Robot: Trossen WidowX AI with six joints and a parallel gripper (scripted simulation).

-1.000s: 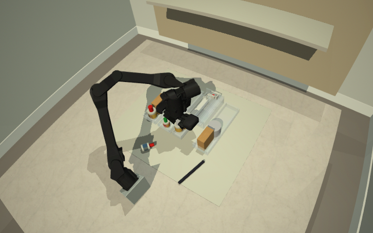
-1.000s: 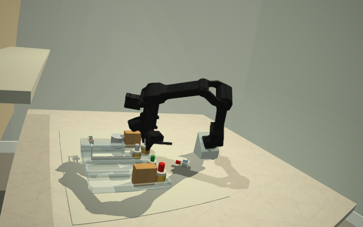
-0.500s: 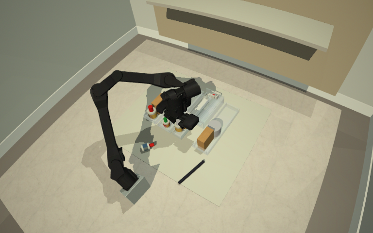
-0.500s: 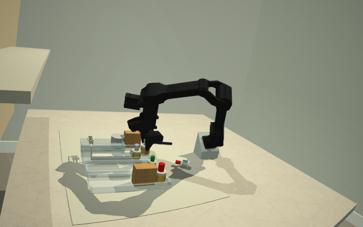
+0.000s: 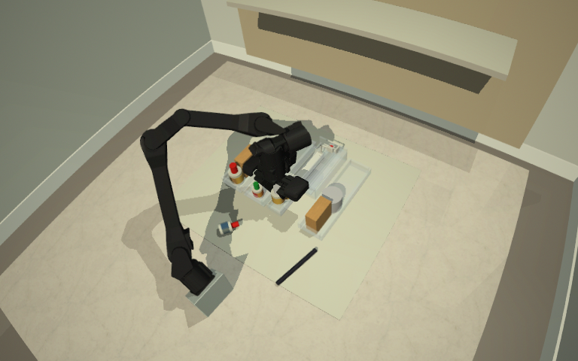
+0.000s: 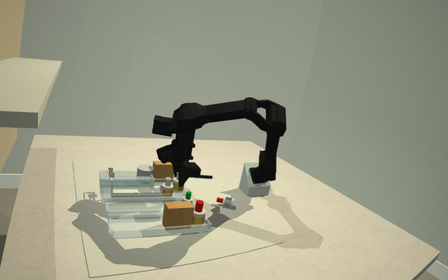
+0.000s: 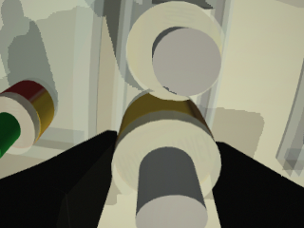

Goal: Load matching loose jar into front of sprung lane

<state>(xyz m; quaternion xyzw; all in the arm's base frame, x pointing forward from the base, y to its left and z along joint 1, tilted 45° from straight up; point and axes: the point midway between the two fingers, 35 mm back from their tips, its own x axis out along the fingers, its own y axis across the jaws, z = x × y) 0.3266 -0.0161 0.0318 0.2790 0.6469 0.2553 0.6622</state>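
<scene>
Now: the clear sprung lane 14 cm ahead of my gripper tip, 3 cm to the right of it and 3 cm below it. Round my gripper tip: grey cylinder 8 cm ahead, 13 cm to the right, 2 cm below; pusher plate 14 cm ahead, 3 cm to the right; black bar 14 cm behind, 16 cm to the right, 5 cm below.
</scene>
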